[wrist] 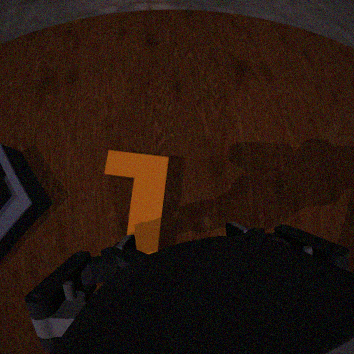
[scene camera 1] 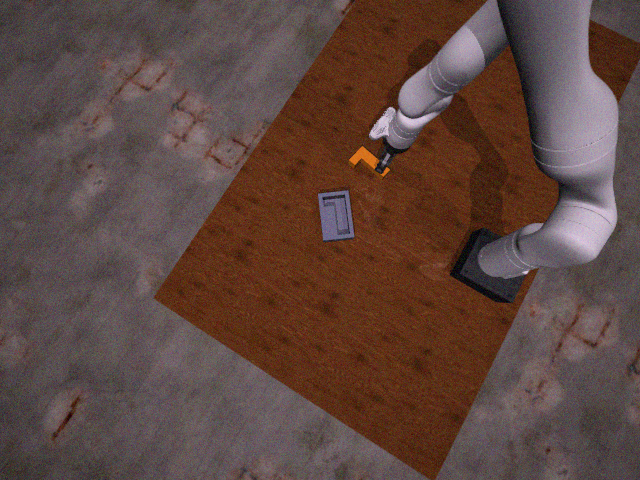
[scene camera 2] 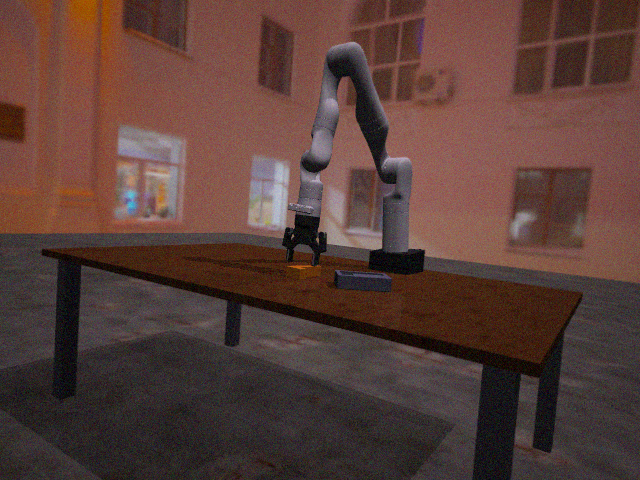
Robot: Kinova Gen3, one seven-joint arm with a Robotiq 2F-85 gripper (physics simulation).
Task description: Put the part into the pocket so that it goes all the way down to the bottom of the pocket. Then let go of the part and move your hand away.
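Where they show: gripper, fingertip midpoint: [wrist: 181, 239] [scene camera 1: 386, 157] [scene camera 2: 301, 263]; arm's base, origin of the base link: [scene camera 1: 495, 260] [scene camera 2: 395, 250].
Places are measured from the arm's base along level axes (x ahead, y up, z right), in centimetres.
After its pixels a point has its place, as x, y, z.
The orange L-shaped part [scene camera 1: 363, 154] {46.2, -4.1, 6.9} [scene camera 2: 302, 271] {48.0, -4.8, 2.9} [wrist: 149, 192] {44.6, -4.1, 7.1} lies flat on the table, outside the pocket. The blue-grey block [scene camera 1: 328, 228] {41.8, -3.5, -17.7} [scene camera 2: 362, 282] {46.1, -5.1, -15.8} [wrist: 21, 204] {43.3, -3.5, -6.4} has an L-shaped pocket [scene camera 1: 341, 218] {40.7, -6.7, -12.5} in its top, which is empty in scene view 1. The block stands apart from the part; a corner of it shows at the left of the wrist view. My gripper [scene camera 1: 381, 168] {40.1, -4.1, 10.0} [scene camera 2: 302, 262] {40.1, -4.1, 10.0} [wrist: 181, 239] {40.1, -4.1, 10.0} is open and empty, with its fingertips low over the free end of the part's long arm. The gripper's body hides that end in the wrist view.
The wooden table [scene camera 1: 310, 310] {32.9, -7.1, -39.5} [scene camera 2: 465, 310] {45.2, -7.1, -42.3} [wrist: 200, 90] {57.9, -7.2, 13.5} carries the part and the block. The arm's black base [scene camera 1: 480, 266] {2.6, 0.4, -3.9} [scene camera 2: 395, 261] {6.2, -3.1, -3.8} stands on the table, to the right of the block. The block's raised walls stand beside the part.
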